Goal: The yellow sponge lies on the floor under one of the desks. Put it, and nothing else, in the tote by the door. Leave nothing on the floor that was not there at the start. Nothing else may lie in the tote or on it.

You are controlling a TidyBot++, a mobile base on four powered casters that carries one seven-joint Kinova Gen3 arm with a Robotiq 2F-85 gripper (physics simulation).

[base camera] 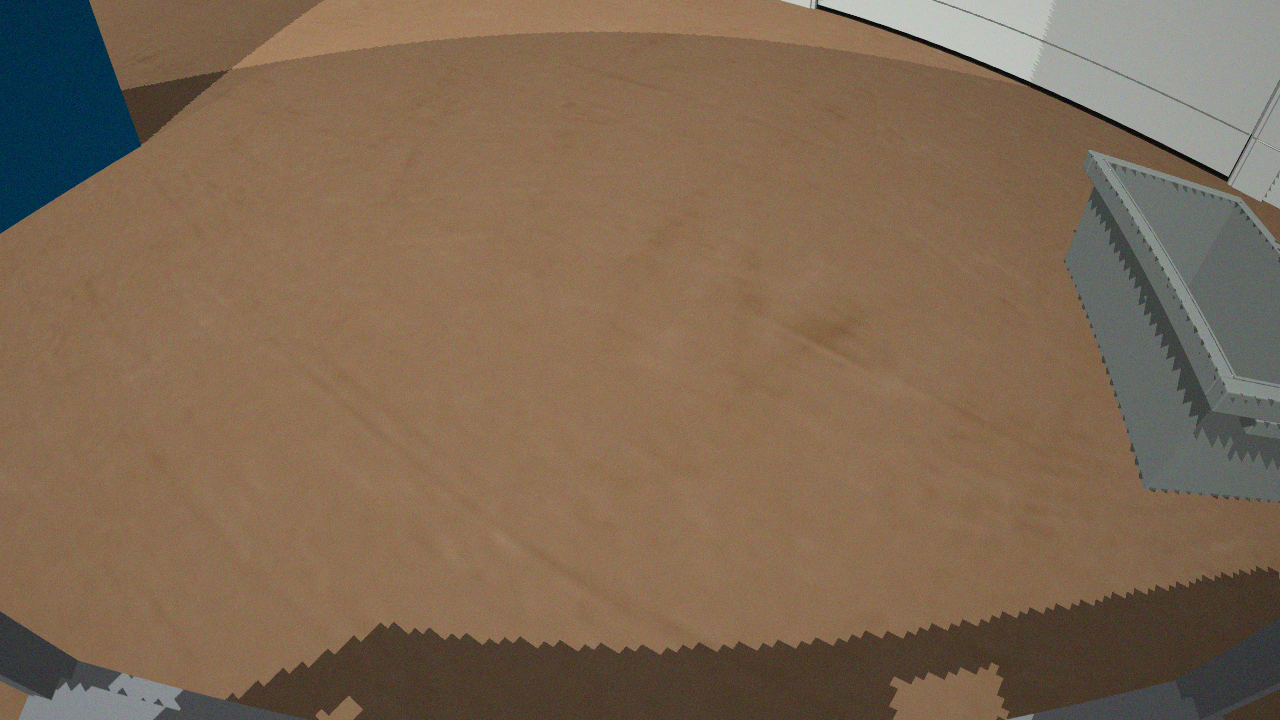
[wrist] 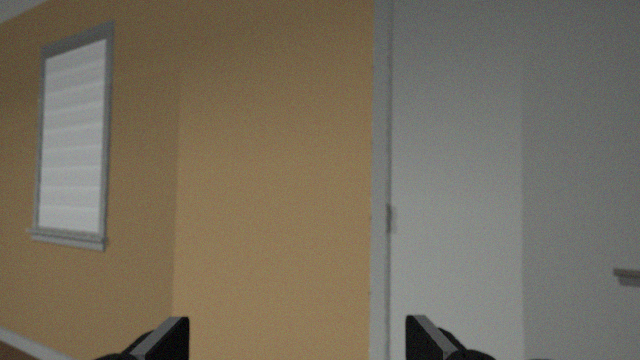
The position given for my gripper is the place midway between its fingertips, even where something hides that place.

In view: my gripper (wrist: 298,340), a grey tote (base camera: 1171,274), a white door (base camera: 1193,85) and a window (wrist: 70,208).
The white door also shows in the wrist view (wrist: 498,141). The wrist view does not show the grey tote: it is out of frame.
